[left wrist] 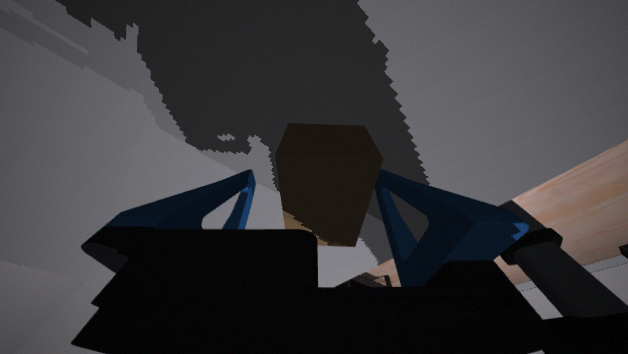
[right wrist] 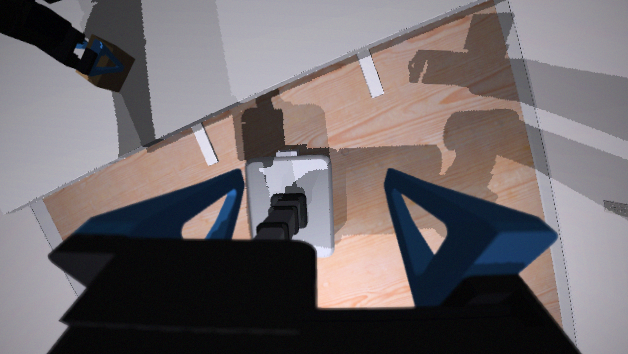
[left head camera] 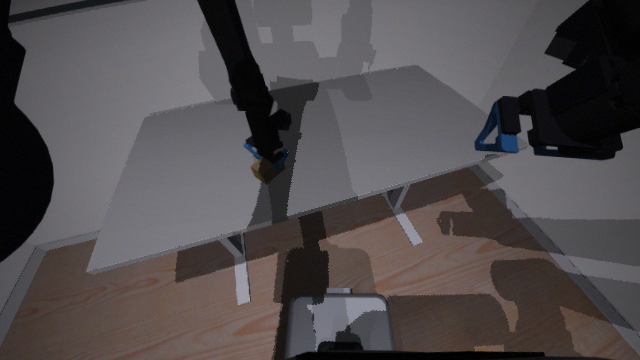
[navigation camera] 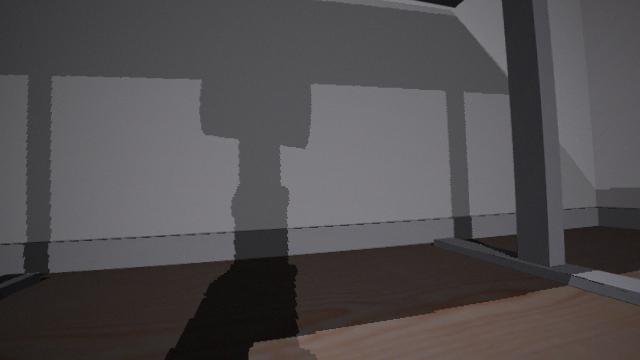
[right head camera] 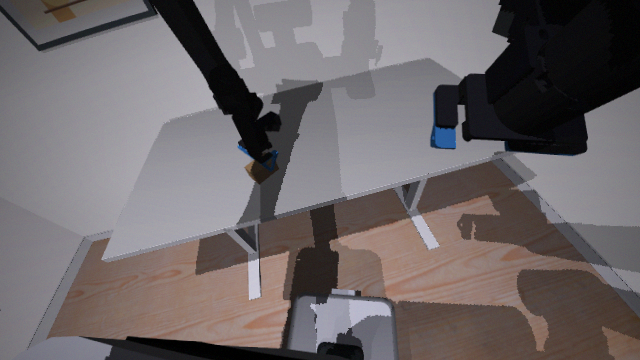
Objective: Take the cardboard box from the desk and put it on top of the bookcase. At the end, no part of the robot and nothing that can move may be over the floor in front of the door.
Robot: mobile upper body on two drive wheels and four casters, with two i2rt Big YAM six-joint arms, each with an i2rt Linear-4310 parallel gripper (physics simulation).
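Places are measured from the left arm's base along level axes (x ahead, y left, z up), in metres.
Pixels of known places: left gripper, fingertip midpoint: (left wrist: 314, 176) (right wrist: 105, 57) (left head camera: 269, 163) (right head camera: 263, 164); right gripper, fingertip midpoint: (right wrist: 314, 176) (left head camera: 505, 148) (right head camera: 468, 144).
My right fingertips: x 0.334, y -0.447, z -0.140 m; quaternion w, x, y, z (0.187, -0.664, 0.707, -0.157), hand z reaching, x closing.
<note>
Behind a point stands the place of what it marks.
The small brown cardboard box (left head camera: 266, 171) {x 0.528, y 0.022, z -0.411 m} (right head camera: 260, 173) {x 0.530, y 0.017, z -0.422 m} (left wrist: 327, 195) {x 0.578, y 0.017, z -0.410 m} (right wrist: 119, 76) {x 0.543, y 0.007, z -0.444 m} is at the white desk (left head camera: 170, 200) {x 0.450, y 0.339, z -0.460 m} (right head camera: 180, 190) {x 0.486, y 0.337, z -0.460 m} (right wrist: 185, 65) {x 0.557, y -0.147, z -0.460 m}, left of the middle in both head views. My left gripper (left head camera: 267, 156) {x 0.582, y 0.025, z -0.433 m} (right head camera: 259, 154) {x 0.582, y 0.025, z -0.433 m} (left wrist: 314, 176) {x 0.582, y 0.025, z -0.433 m} (right wrist: 105, 57) {x 0.582, y 0.025, z -0.433 m} is open, with its fingers on either side of the box's near part. In the left wrist view the box is close to the right-hand finger and a gap shows beside the left-hand finger. My right gripper (right wrist: 314, 176) {x 0.334, y -0.447, z -0.140 m} is open and empty, to the right of the desk in the head views. The bookcase and the door do not show.
My light grey base (left head camera: 300, 325) {x 0.168, y -0.033, z -1.150 m} (right head camera: 305, 325) {x 0.163, y -0.047, z -1.150 m} (right wrist: 322, 210) {x -0.006, y -0.422, z -1.150 m} stands on the wooden floor in front of the desk. Desk legs (left head camera: 242, 280) (right head camera: 254, 280) (navigation camera: 532, 150) {x 1.001, y -0.686, z -1.118 m} with feet stand under the top. A wall (navigation camera: 125, 160) {x 1.110, y 0.419, z -1.088 m} is behind the desk. A framed picture (right head camera: 90, 30) {x 0.976, y 0.776, z -0.013 m} hangs at the upper left.
</note>
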